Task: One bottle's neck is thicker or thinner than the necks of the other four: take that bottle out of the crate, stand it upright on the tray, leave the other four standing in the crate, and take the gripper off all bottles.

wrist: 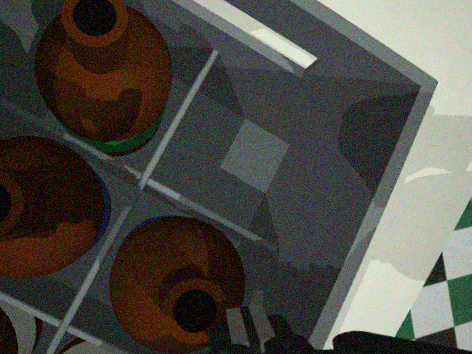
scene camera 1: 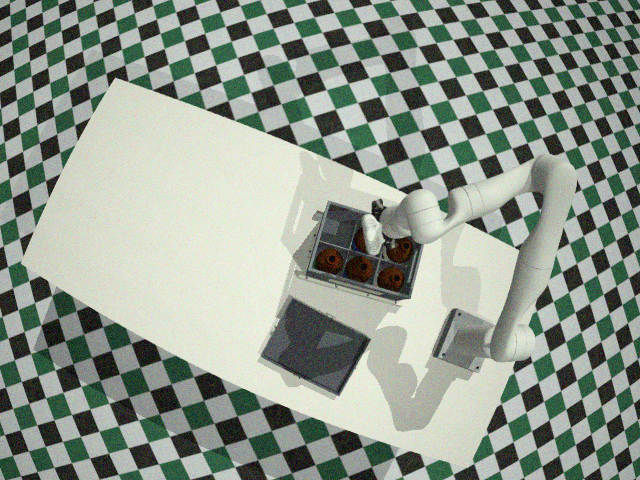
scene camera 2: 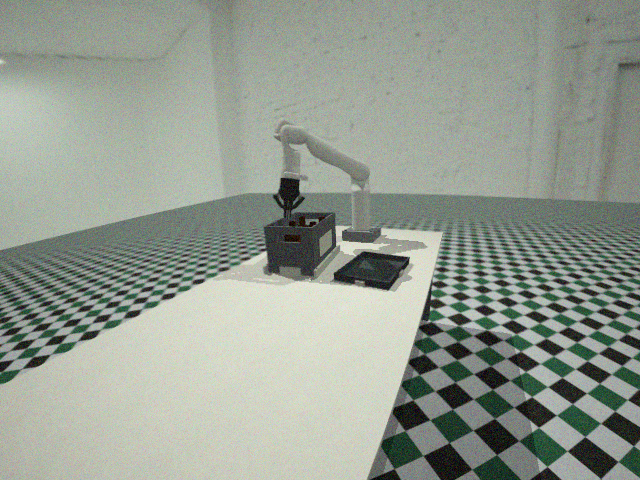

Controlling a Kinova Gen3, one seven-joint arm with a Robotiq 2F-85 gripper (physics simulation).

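Pixels of known places: gripper, fingertip midpoint: [wrist: 246, 331] [scene camera 2: 287, 219]; arm's base at its link origin: [scene camera 1: 467, 340] [scene camera 2: 361, 229].
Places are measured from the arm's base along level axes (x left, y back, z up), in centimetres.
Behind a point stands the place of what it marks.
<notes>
A dark grey crate [scene camera 1: 356, 286] {x -7.4, y -38.0, z 5.5 cm} [scene camera 2: 294, 252] {x -14.9, y -51.4, z 3.9 cm} [wrist: 361, 239] {x -25.5, y -43.2, z 13.0 cm} holds several brown bottles standing upright. Three stand in its front row [scene camera 1: 329, 260] {x -11.5, y -47.0, z 11.8 cm} [scene camera 1: 359, 268] {x -11.4, y -39.1, z 11.7 cm} [scene camera 1: 390, 278] {x -11.2, y -30.2, z 9.6 cm} and one in the back right cell [scene camera 1: 401, 250] {x -19.2, y -28.9, z 9.5 cm}. Another bottle [scene camera 1: 359, 240] {x -19.3, y -40.3, z 7.1 cm} [wrist: 175, 281] {x -19.7, y -38.5, z 11.1 cm} stands in the back middle cell, half hidden under my wrist. My gripper [scene camera 2: 288, 215] {x -22.8, y -38.1, z 12.6 cm} [wrist: 246, 331] {x -22.8, y -38.1, z 12.6 cm} is shut on nothing, its fingers just beside that bottle's neck, at the crate's top. The back left cell [scene camera 1: 339, 226] {x -24.0, y -45.8, z -3.8 cm} [wrist: 256, 158] {x -23.5, y -48.2, z -3.7 cm} is empty. A bottle with a green band [wrist: 105, 74] {x -12.8, y -45.4, z 8.3 cm} shows in the wrist view. The dark tray [scene camera 1: 315, 345] {x 11.1, y -43.9, z -4.0 cm} [scene camera 2: 371, 269] {x 10.8, y -43.4, z -4.0 cm} lies empty beside the crate.
The arm's grey base plate [scene camera 1: 463, 339] {x 0.3, y -4.2, z 6.9 cm} [scene camera 2: 361, 234] {x 1.3, y -7.6, z -0.8 cm} is bolted to the white table [scene camera 1: 175, 214] {x -15.1, y -94.3, z -4.6 cm} near its right end. The arm reaches over the crate's back right corner. A checkered floor surrounds the table.
</notes>
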